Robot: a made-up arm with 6 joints.
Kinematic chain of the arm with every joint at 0, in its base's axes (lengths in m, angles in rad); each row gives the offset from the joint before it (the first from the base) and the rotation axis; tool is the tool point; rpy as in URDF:
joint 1: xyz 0 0 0.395 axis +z
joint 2: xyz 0 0 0 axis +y
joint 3: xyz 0.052 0 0.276 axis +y
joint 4: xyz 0.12 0 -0.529 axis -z
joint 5: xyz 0 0 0 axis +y
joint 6: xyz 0.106 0 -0.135 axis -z
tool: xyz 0 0 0 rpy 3.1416 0 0
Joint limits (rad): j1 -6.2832..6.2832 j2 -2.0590..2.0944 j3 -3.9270..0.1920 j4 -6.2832..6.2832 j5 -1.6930..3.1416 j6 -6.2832..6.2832
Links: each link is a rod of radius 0.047 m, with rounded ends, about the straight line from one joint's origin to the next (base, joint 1, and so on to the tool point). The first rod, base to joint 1, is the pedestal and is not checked.
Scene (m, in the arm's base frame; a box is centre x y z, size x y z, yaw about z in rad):
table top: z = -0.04
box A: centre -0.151 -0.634 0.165 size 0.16 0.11 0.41 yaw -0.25
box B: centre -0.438 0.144 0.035 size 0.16 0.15 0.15 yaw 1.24
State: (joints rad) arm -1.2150 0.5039 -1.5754 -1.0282 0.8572 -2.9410
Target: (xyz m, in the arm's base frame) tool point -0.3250 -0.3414 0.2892
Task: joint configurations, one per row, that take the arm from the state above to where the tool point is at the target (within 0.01 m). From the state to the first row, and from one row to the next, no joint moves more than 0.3 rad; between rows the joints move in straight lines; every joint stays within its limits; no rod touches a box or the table.
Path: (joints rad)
1: -1.2327 0.2572 -1.5452 -0.8936 1.0004 -3.0529
2: -1.2504 0.0105 -1.5150 -0.7590 1.1437 -3.1648
3: -1.2681 -0.2362 -1.4848 -0.6243 1.2869 -3.2767
4: -1.2858 -0.4829 -1.4546 -0.4897 1.4302 -3.3886
5: -1.5468 -0.3720 -1.1960 -0.6151 1.5794 -3.2394
6: -1.8078 -0.2611 -0.9373 -0.7405 1.7287 -3.0902
7: -2.0688 -0.1502 -0.6787 -0.8660 1.8780 -2.9410

